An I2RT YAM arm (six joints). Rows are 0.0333 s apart.
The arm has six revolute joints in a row. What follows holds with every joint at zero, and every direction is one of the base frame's. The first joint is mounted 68 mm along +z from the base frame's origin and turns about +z. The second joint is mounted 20 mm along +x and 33.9 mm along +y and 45.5 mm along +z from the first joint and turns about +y. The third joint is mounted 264 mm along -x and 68.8 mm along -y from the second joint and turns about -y. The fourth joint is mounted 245 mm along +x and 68.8 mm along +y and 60 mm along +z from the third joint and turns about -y. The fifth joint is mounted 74 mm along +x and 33.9 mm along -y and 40.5 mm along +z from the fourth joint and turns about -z. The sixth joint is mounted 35.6 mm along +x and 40.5 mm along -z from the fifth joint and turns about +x. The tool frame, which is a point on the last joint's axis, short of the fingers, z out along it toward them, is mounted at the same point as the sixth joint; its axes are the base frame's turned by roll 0, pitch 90 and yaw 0 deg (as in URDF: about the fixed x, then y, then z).
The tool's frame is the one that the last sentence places.
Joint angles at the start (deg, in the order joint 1, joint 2, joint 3, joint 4, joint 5, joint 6):
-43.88, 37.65, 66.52, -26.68, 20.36, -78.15
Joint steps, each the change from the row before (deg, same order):
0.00, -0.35, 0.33, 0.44, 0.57, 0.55
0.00, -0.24, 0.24, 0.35, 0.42, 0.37
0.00, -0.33, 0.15, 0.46, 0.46, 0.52
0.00, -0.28, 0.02, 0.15, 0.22, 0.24
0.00, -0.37, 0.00, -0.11, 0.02, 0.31
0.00, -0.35, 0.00, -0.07, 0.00, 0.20
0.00, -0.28, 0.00, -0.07, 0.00, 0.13
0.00, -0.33, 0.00, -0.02, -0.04, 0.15
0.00, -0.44, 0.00, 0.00, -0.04, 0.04
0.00, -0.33, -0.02, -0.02, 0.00, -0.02
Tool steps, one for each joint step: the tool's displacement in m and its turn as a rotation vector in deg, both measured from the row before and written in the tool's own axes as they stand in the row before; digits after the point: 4 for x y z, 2 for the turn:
0.0007, -0.0033, -0.0028, 1.14, 0.34, 0.94
0.0005, -0.0025, -0.0020, 0.85, 0.24, 0.67
0.0006, -0.0024, -0.0022, 0.96, 0.25, 0.87
0.0005, -0.0011, -0.0016, 0.46, 0.12, 0.41
0.0007, -0.0007, -0.0020, 0.24, -0.04, 0.41
0.0006, -0.0007, -0.0019, 0.25, -0.06, 0.31
0.0005, -0.0005, -0.0015, 0.19, -0.05, 0.21
0.0005, -0.0007, -0.0018, 0.27, -0.11, 0.27
0.0007, -0.0010, -0.0024, 0.39, -0.14, 0.20
0.0006, -0.0006, -0.0017, 0.26, -0.07, 0.09

